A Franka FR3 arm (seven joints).
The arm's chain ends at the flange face. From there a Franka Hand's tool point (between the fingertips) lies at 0.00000 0.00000 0.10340 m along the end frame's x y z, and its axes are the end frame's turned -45 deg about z.
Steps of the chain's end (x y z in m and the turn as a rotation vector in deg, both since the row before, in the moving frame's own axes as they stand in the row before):
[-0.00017 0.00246 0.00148 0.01 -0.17 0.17]
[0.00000 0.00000 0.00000 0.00 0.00 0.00]
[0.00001 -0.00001 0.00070 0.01 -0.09 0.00]
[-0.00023 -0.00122 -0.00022 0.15 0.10 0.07]
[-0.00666 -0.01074 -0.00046 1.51 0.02 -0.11]
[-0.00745 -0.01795 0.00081 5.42 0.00 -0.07]
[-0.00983 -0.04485 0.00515 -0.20 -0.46 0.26]
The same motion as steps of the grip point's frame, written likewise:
[-0.00206 0.00139 0.00148 0.13 -0.11 0.17]
[0.00000 0.00000 0.00000 0.00 0.00 0.00]
[-0.00009 -0.00013 0.00070 0.07 -0.06 0.00]
[0.00102 -0.00109 -0.00022 0.04 0.18 0.07]
[0.00484 -0.01421 -0.00050 1.05 1.08 -0.11]
[0.01433 -0.02487 0.00035 3.83 3.83 -0.07]
[0.02392 -0.03900 0.00515 0.18 -0.47 0.26]

